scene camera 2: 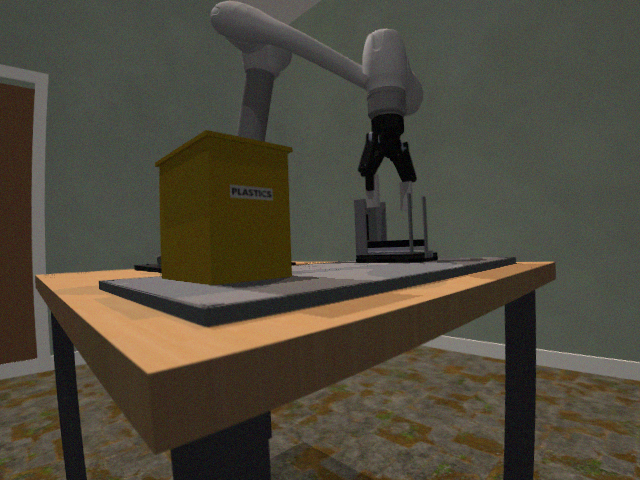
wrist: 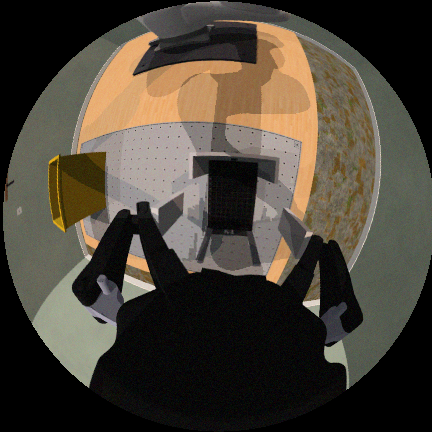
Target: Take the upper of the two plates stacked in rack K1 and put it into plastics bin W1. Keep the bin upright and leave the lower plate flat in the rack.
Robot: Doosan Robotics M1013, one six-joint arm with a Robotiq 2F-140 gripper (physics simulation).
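Places are measured from the arm's base along level axes (x back, y right, z up), in metres.
Pixels of known places: gripper, fingertip midpoint: (scene camera 2: 391,208) (wrist: 232,209); arm's base, origin of the base link: (wrist: 185,35).
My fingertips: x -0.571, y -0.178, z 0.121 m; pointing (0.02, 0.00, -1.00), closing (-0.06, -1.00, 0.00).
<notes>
Ahead of a thing's pixels: the offset from my fingertips to its middle. Level surfaces: height alone.
Rack K1 @[dy +0.001, dx -0.010, dz -0.048 m] (scene camera 2: 360,227) (wrist: 270,170) stands upright at the right of the board, with a tall wall on one side and two thin posts on the other. A black plate @[dy +0.001, dx +0.000, dz -0.081 m] (scene camera 2: 395,243) (wrist: 232,192) lies flat low in it. A thin light band shows under it in the scene view; I cannot clearly tell the lower plate apart. My gripper (scene camera 2: 388,199) (wrist: 232,209) is open and empty, pointing down above the rack. Its fingertips are well above the black plate, near the height of the rack's wall top. The yellow plastics bin W1 @[dy +0.426, dx +0.031, dz -0.031 m] (scene camera 2: 250,232) (wrist: 82,187) stands upright at the left.
A grey perforated board @[dz -0.120 m] (scene camera 2: 330,273) (wrist: 145,145) lies under the bin and rack on the wooden table @[dz -0.133 m] (scene camera 2: 248,343) (wrist: 135,100). A black mounting plate (wrist: 232,47) is at the arm's base. The rack's wall and posts rise close to the fingers.
</notes>
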